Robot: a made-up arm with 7 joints.
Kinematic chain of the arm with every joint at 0, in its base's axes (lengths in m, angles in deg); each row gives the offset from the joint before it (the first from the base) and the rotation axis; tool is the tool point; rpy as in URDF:
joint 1: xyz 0 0 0.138 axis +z
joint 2: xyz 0 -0.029 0.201 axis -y
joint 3: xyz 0 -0.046 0.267 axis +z
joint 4: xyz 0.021 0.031 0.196 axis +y
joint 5: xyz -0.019 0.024 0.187 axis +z
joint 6: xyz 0 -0.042 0.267 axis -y
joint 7: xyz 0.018 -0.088 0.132 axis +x
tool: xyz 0 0 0 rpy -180 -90 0
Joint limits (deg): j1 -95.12..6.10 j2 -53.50..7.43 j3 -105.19..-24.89 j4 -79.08..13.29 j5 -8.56..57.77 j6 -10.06..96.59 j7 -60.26..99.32
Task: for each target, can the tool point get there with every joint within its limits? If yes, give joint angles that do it. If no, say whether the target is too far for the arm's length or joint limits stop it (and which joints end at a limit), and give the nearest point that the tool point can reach.
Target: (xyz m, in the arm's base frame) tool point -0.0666 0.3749 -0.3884
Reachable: no: joint limits stop it (at a limit: joint 1, joint 2, joint 3, joint 4, joint 5, joint 6) | nearest point 0.3057 0.4175 0.5114 | short by 0.975 m
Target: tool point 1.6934 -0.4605 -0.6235
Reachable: no: too far | nearest point 0.9341 -0.2540 0.7357 | short by 1.571 m
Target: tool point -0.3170 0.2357 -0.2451
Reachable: no: joint limits stop it (at a limit: joint 2, joint 3, joint 4, joint 5, joint 6) | nearest point -0.3935 0.2926 0.6615 | short by 0.912 m
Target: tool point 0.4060 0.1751 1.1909
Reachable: yes | joints -10.93 -28.77 -89.46 -34.26 20.37 33.00 66.30
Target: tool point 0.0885 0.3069 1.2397
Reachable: yes | joints -67.23 -0.83 -57.00 -44.42 25.64 15.08 75.44
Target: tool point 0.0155 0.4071 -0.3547
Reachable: no: joint limits stop it (at a limit: joint 1, joint 2, joint 3, joint 4, joint 5, joint 6) | nearest point 0.3057 0.4175 0.5114 | short by 0.913 m
